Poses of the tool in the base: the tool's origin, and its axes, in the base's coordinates. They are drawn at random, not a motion.
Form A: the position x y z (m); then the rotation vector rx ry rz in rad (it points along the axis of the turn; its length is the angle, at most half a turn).
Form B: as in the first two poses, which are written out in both.
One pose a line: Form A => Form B
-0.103 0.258 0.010 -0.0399 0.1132 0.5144 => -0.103 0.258 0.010 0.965 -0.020 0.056 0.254
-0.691 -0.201 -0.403 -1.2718 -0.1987 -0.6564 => -0.691 -0.201 -0.403 0.750 -0.582 -0.091 -0.300
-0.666 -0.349 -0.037 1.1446 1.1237 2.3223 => -0.666 -0.349 -0.037 0.159 0.400 0.393 0.812
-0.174 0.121 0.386 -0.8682 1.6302 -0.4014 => -0.174 0.121 0.386 0.586 -0.372 0.699 -0.172
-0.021 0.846 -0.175 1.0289 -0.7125 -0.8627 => -0.021 0.846 -0.175 0.725 0.466 -0.323 -0.391
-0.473 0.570 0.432 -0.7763 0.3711 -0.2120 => -0.473 0.570 0.432 0.903 -0.376 0.180 -0.103
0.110 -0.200 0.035 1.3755 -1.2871 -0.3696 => 0.110 -0.200 0.035 0.574 0.587 -0.549 -0.158
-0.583 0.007 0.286 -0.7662 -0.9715 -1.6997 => -0.583 0.007 0.286 0.497 -0.316 -0.401 -0.702
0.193 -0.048 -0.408 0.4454 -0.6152 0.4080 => 0.193 -0.048 -0.408 0.909 0.216 -0.298 0.198
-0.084 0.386 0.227 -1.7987 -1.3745 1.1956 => -0.084 0.386 0.227 0.287 -0.673 -0.514 0.447
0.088 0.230 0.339 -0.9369 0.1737 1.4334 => 0.088 0.230 0.339 0.652 -0.413 0.077 0.631
